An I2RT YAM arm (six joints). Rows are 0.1 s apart.
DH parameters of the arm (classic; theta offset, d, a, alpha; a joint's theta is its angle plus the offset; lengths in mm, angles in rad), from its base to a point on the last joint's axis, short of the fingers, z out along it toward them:
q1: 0 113.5 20 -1.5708
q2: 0 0 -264 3.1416
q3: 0.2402 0 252.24 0
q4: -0.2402 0 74 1.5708
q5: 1.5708 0 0 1.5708
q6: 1.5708 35.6 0 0
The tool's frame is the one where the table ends.
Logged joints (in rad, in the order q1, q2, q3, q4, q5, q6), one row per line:
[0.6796 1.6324 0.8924 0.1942 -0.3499 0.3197]
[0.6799 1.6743 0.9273 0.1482 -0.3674 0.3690]
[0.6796 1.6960 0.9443 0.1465 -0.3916 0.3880]
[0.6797 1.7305 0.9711 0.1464 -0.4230 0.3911]
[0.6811 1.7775 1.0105 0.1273 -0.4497 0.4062]
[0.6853 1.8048 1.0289 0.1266 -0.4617 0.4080]
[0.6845 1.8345 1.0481 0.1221 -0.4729 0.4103]
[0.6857 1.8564 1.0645 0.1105 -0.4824 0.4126]
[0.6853 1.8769 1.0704 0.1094 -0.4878 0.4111]
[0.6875 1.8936 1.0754 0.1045 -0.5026 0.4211]
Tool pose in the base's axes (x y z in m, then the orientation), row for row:
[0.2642 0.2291 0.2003 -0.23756 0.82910 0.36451 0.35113]
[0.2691 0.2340 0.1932 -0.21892 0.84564 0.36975 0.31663]
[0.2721 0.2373 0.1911 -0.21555 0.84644 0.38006 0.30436]
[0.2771 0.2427 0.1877 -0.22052 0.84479 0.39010 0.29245]
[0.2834 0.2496 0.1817 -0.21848 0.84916 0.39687 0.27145]
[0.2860 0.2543 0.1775 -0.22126 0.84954 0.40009 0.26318]
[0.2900 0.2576 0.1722 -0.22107 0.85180 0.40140 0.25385]
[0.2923 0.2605 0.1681 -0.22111 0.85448 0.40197 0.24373]
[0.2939 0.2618 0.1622 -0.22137 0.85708 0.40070 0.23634]
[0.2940 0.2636 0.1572 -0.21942 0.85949 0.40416 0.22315]
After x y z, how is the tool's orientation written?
As a quaternion, x y z w.
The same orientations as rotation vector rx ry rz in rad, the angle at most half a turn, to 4 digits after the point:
[-0.6150 2.1464 0.9437]
[-0.5763 2.2263 0.9734]
[-0.5709 2.2420 1.0067]
[-0.5876 2.2509 1.0394]
[-0.5883 2.2867 1.0687]
[-0.5983 2.2974 1.0820]
[-0.6007 2.3146 1.0907]
[-0.6040 2.3340 1.0980]
[-0.6070 2.3502 1.0987]
[-0.6058 2.3732 1.1159]

